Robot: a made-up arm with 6 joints. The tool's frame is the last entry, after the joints.
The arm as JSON. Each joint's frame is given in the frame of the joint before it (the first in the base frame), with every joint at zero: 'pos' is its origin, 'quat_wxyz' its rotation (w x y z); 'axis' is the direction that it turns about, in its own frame. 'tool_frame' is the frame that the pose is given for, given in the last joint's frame.
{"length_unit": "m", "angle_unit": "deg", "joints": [
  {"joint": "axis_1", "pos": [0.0, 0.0, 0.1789], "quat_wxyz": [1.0, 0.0, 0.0, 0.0], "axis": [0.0, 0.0, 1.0]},
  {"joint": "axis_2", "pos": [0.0, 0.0, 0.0], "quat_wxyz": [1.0, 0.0, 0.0, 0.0], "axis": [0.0, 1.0, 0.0]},
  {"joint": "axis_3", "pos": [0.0, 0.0, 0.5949], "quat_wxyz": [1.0, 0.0, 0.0, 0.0], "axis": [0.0, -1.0, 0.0]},
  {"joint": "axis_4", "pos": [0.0, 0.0, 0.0], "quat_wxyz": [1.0, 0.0, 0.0, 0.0], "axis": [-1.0, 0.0, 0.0]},
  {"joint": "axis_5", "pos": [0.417, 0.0, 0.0], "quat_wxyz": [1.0, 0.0, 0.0, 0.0], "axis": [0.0, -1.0, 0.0]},
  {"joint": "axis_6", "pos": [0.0, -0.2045, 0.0], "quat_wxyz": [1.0, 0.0, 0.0, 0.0], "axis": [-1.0, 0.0, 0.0]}
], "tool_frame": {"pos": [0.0, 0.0, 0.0], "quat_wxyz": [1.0, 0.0, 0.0, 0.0]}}
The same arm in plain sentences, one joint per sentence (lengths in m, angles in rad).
The arm has six revolute joints in a row. What follows holds with every joint at zero, and every direction is one of the base frame's.
The first joint sits 0.1789 m along +z from the base frame's origin and rotates about +z.
The second joint sits at the same point as the first joint and rotates about +y.
The third joint sits 0.5949 m along +z from the second joint and rotates about -y.
The fourth joint sits at the same point as the third joint and rotates about -x.
The fifth joint sits 0.417 m along +x from the fourth joint and rotates about -y.
The sixth joint sits 0.2045 m along -y from the fifth joint and rotates about -x.
The tool frame, which is the frame that the pose is given for, sits at the same point as the sixth joint; its axes are parallel to the base frame's.

